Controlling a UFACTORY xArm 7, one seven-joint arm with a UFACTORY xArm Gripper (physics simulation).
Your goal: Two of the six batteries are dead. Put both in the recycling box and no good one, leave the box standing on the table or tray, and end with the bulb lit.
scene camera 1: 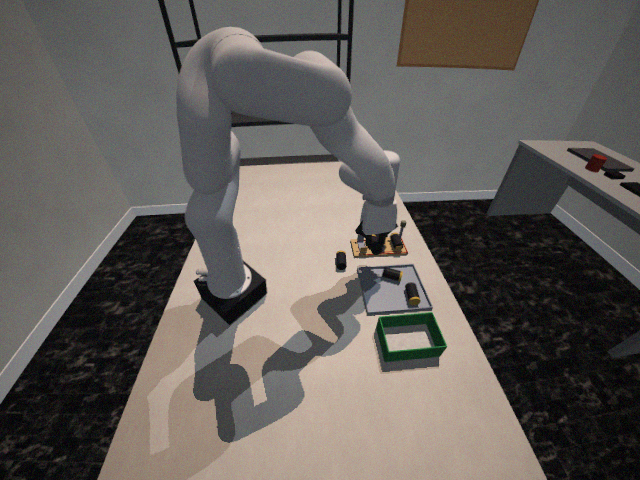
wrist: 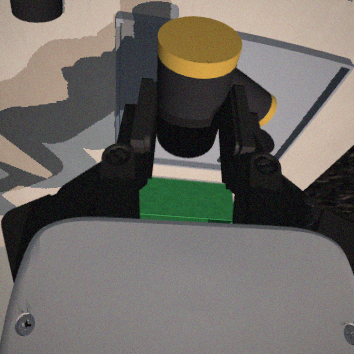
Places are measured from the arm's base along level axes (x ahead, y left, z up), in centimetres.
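Pixels of known places: gripper, fingertip midpoint: (scene camera 1: 374,245) (wrist: 190,103); arm's base, link origin: (scene camera 1: 229,280).
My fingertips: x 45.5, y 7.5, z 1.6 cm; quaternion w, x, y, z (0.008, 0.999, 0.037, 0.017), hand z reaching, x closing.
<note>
Ahead of a thing's pixels: the offset from my fingertips to its top centre. "spot": to the spot under its first point.
My gripper (scene camera 1: 378,246) (wrist: 190,103) is shut on a black battery with a yellow end @(dz +1.8, dx +0.0, dy +0.6 cm) (wrist: 197,65), over the wooden board @(spot: dz -9.1, dx -3.6, dy +8.9 cm) (scene camera 1: 355,248). In the scene view the arm partly hides the board, and whether the held battery touches it cannot be told. Another dark battery @(dz -5.6, dx +11.9, dy +8.8 cm) (scene camera 1: 395,240) is at the board's right part. Two batteries @(dz -6.4, dx +5.6, dy -5.7 cm) (scene camera 1: 391,273) @(dz -6.4, dx +9.3, dy -14.3 cm) (scene camera 1: 412,293) lie on the grey tray (scene camera 1: 366,304) (wrist: 305,70). One battery @(dz -6.7, dx -10.1, dy +3.1 cm) (scene camera 1: 340,260) (wrist: 37,9) is on the table left of the board. The green box @(dz -4.2, dx +2.7, dy -28.3 cm) (scene camera 1: 410,354) (wrist: 185,200) stands upright without batteries. Whether a bulb is lit cannot be told.
A thin post with a small knob @(spot: dz -1.6, dx +14.4, dy +11.6 cm) (scene camera 1: 403,224) rises at the board's right rear. The table's right edge runs close beside the board and tray. The arm's black base (scene camera 1: 230,304) stands at the left. A side desk (scene camera 1: 547,149) is at the far right.
</note>
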